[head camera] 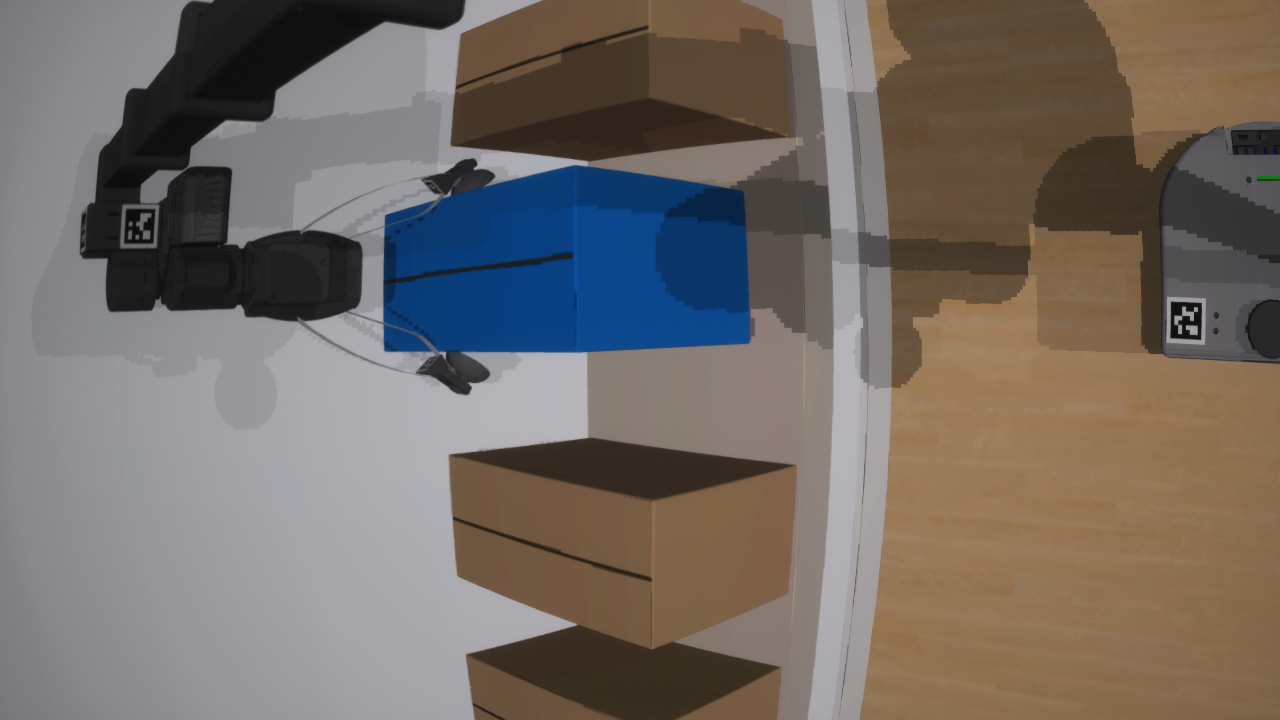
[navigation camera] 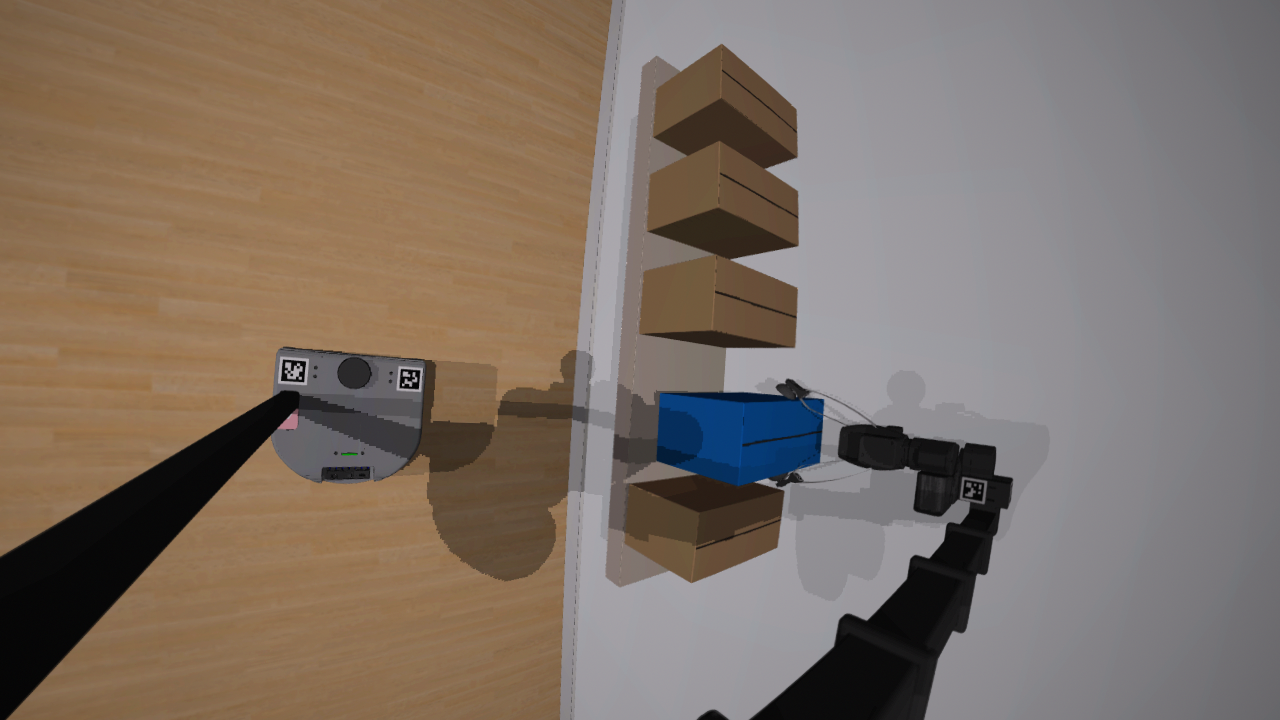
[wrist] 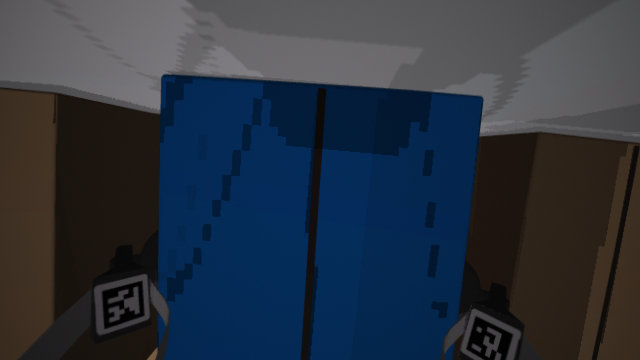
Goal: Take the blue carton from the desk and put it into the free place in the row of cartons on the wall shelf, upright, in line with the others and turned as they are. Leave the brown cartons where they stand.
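Where they show: robot's base at its link origin: point(head camera: 1268, 325) point(navigation camera: 354, 371).
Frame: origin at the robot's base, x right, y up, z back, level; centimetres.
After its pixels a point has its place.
The blue carton point(head camera: 483, 304) @[x 55.4, y 90.2, z -0.1 cm] point(navigation camera: 778, 429) @[x 55.2, y 90.2, z 1.0 cm] point(wrist: 250, 200) is between the two fingers of my gripper point(head camera: 465, 275) @[x 61.9, y 85.2, z 2.3 cm] point(navigation camera: 791, 435) @[x 61.9, y 85.2, z 2.3 cm] point(wrist: 311, 268) @[x 61.9, y 85.2, z 2.3 cm], which is shut on its sides near the top, from above. The carton is over the wall shelf point(head camera: 698, 394) @[x 56.3, y 65.6, z -8.1 cm] point(navigation camera: 680, 367) @[x 56.6, y 65.5, z -8.0 cm], in the gap of the row; in the wrist view it is nearer the right-hand neighbour. It looks slightly tipped, its top leaning toward the wall. Its underside is hidden, so I cannot tell whether it touches the shelf. The desk does not show.
Brown cartons point(head camera: 716, 555) @[x 45.1, y 76.4, z -19.0 cm] point(navigation camera: 756, 313) @[x 56.3, y 83.6, z -17.9 cm] stand on one side of the gap and one brown carton point(head camera: 716, 71) @[x 45.8, y 75.8, z 18.6 cm] point(navigation camera: 742, 537) @[x 58.1, y 83.6, z 21.5 cm] on the other, close to the blue one. The robot base point(head camera: 1208, 232) @[x 9.4, y 16.0, z 11.7 cm] point(navigation camera: 349, 420) @[x -0.3, y 16.0, z 10.9 cm] is on the wooden floor. The arm point(head camera: 232, 80) @[x 34.3, y 118.9, z 8.7 cm] point(navigation camera: 895, 644) @[x 23.0, y 118.9, z 8.0 cm] reaches along the wall.
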